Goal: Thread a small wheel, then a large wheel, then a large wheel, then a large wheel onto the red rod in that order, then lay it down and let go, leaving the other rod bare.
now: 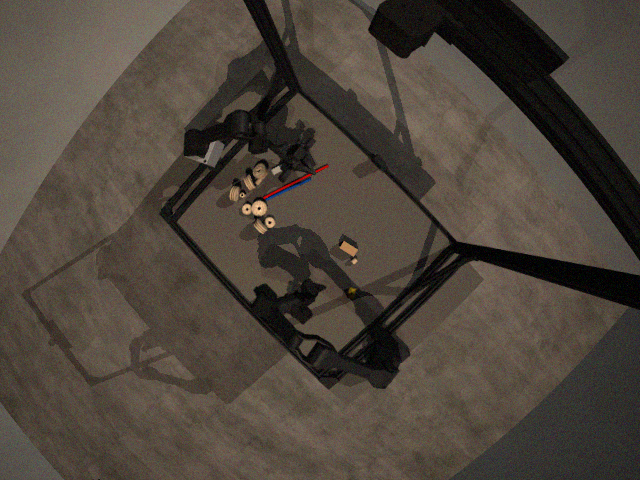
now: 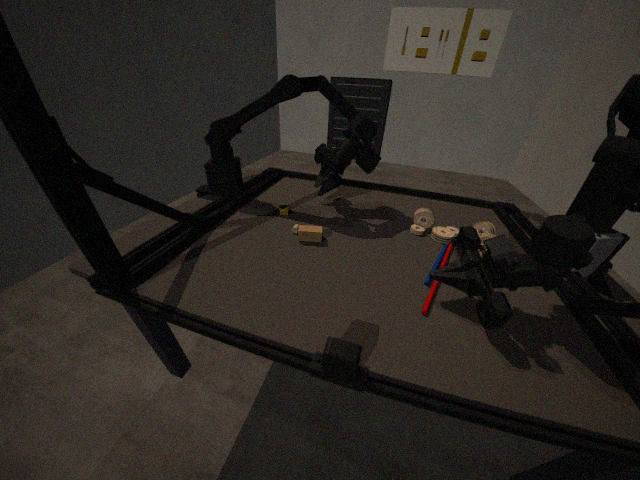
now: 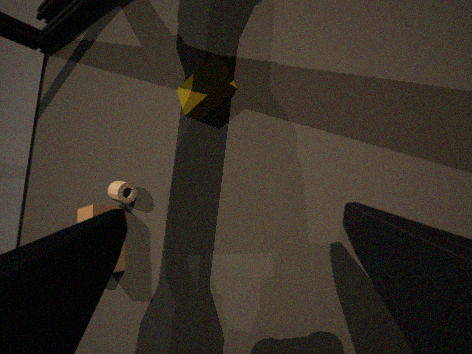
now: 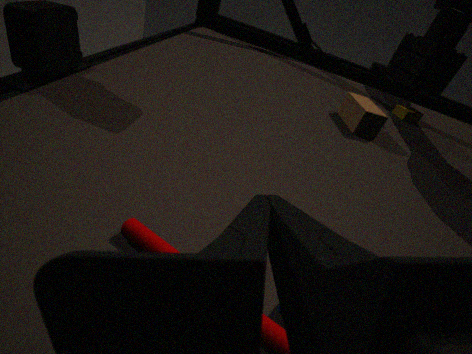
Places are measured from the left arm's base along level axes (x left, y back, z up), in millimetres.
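Pixels of known places: left gripper, between the fingertips: [image 1: 320,293] [image 2: 316,191] [image 3: 236,216]; right gripper, between the fingertips: [image 1: 315,174] [image 2: 429,275] [image 4: 265,205]; left arm's base, origin of its link: [image 1: 384,367] [image 2: 222,160] [image 4: 436,44]; right arm's base, origin of its link: [image 1: 200,147].
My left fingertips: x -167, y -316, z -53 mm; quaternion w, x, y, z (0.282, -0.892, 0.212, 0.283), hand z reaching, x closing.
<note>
For each thing: its top centre in the pictures, then the offset to it from my left fingertips.
- red rod, centre of its top: [image 2: 440,270] [image 1: 295,181] dx -346, dy -234, dz -45 mm
- blue rod, centre of its top: [image 2: 438,260] [image 1: 287,189] dx -310, dy -251, dz -45 mm
- tan block, centre of its top: [image 3: 84,240] [image 4: 367,103] [image 2: 310,228] [image 1: 348,248] dx -184, dy +38, dz -24 mm
- small white spool, centre of its top: [image 3: 112,191] [image 2: 296,225] [image 1: 354,260] dx -149, dy +72, dz -36 mm
- yellow cube, centre of its top: [image 3: 198,85] [image 4: 410,109] [image 2: 283,207] [image 1: 351,293] dx -31, dy +107, dz -39 mm
The red rod [image 1: 296,181] [image 2: 434,283] [image 4: 145,239] lies flat on the table beside the blue rod [image 1: 290,190] [image 2: 438,263]. Several pale wooden wheels, large [image 1: 259,207] [image 2: 423,216] and small [image 1: 246,209] [image 2: 418,230], lie in a cluster at one end of the rods. My right gripper [image 1: 311,169] [image 2: 433,274] [image 4: 265,205] is shut and empty, low over the red rod, which runs under its fingers. My left gripper [image 1: 314,289] [image 2: 328,183] [image 3: 236,216] is open and empty, hanging high over the far side of the table.
A tan block [image 1: 348,248] [image 2: 310,233] [image 3: 85,212] [image 4: 362,110] with a small white spool [image 1: 353,261] [image 2: 296,229] [image 3: 122,191] beside it lies mid-table. A yellow cube [image 1: 351,290] [image 2: 284,210] [image 3: 190,98] [image 4: 401,112] sits below my left gripper. A black frame rail [image 2: 223,333] rings the table.
</note>
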